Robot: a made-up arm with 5 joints.
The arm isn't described. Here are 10 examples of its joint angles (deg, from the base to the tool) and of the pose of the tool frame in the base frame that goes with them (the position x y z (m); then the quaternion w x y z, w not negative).
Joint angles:
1: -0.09 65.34 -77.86 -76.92 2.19
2: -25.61 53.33 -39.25 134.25 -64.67
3: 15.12 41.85 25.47 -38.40 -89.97
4: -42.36 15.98 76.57 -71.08 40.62
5: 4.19 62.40 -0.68 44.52 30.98
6: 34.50 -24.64 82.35 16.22 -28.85
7: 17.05 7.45 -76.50 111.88 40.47
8: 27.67 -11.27 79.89 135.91 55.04
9: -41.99 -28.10 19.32 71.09 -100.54
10: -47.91 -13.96 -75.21 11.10 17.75
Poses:
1: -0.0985 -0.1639 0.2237 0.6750 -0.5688 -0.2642 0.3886
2: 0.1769 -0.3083 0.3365 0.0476 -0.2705 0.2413 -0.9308
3: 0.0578 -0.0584 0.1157 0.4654 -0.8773 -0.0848 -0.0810
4: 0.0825 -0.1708 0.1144 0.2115 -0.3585 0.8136 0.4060
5: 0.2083 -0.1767 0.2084 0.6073 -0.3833 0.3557 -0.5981
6: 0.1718 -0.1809 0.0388 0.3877 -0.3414 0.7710 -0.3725
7: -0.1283 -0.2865 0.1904 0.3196 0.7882 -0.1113 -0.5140
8: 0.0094 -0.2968 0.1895 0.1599 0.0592 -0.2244 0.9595
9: 0.2503 -0.2801 0.1051 0.1859 -0.7824 0.1917 -0.5626
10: 0.0161 -0.3968 0.2657 0.9212 0.3729 -0.0912 -0.0630
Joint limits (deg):
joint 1: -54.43..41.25
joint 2: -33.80..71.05
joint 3: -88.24..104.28
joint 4: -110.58..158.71
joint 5: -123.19..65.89
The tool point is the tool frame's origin. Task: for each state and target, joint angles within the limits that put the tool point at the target. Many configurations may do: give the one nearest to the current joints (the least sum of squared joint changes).
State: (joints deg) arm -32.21 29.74 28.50 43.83 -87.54
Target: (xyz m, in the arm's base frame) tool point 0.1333 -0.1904 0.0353
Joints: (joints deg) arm -30.63 32.06 39.29 19.35 -87.71
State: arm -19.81 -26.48 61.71 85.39 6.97
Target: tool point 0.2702 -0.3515 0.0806
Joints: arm -53.43 -33.80 61.48 121.22 -29.85
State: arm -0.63 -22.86 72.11 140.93 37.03
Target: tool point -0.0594 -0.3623 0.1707
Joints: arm -4.39 -32.98 19.79 155.71 22.06
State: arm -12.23 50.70 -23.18 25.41 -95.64
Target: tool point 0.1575 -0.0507 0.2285
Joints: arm 15.71 67.85 -58.90 28.60 -77.78
